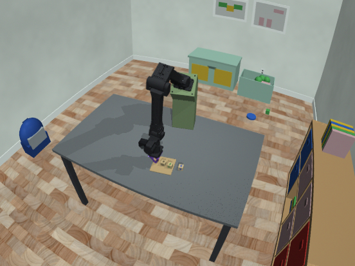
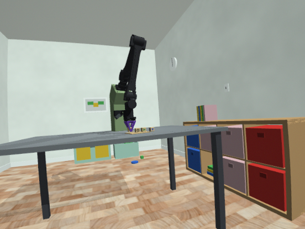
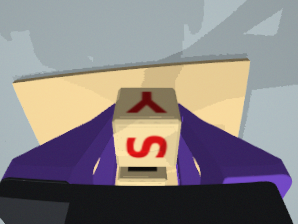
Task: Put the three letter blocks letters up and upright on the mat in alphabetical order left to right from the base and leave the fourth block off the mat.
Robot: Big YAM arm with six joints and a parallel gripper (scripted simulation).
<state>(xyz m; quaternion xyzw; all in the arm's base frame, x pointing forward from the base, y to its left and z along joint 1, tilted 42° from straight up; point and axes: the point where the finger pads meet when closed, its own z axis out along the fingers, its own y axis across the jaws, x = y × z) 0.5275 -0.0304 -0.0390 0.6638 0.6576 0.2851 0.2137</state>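
Now: the wooden block 50 mm to the left of my hand. Round my hand: mat (50 mm to the left, 20 mm below).
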